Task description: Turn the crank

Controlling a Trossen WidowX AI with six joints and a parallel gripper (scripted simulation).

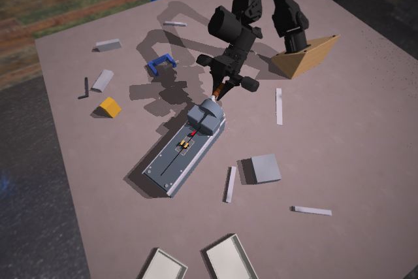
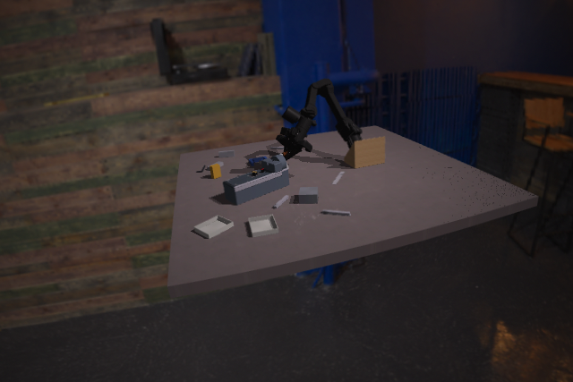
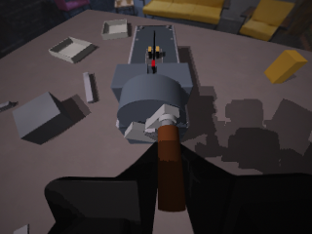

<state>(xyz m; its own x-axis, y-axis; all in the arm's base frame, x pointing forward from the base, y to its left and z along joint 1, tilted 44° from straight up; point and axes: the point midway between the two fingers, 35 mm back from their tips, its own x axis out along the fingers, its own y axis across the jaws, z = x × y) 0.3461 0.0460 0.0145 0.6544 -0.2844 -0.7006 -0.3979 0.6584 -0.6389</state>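
My gripper tip is 2 cm below the brown crank handle, 2 cm past it and 1 cm to the left of it. Round my gripper tip: grey block (24 cm to the left, 7 cm below, 2 cm behind); blue clamp (29 cm to the right, 8 cm below, 5 cm ahead); red pointer (11 cm ahead, 6 cm to the left, 1 cm below).
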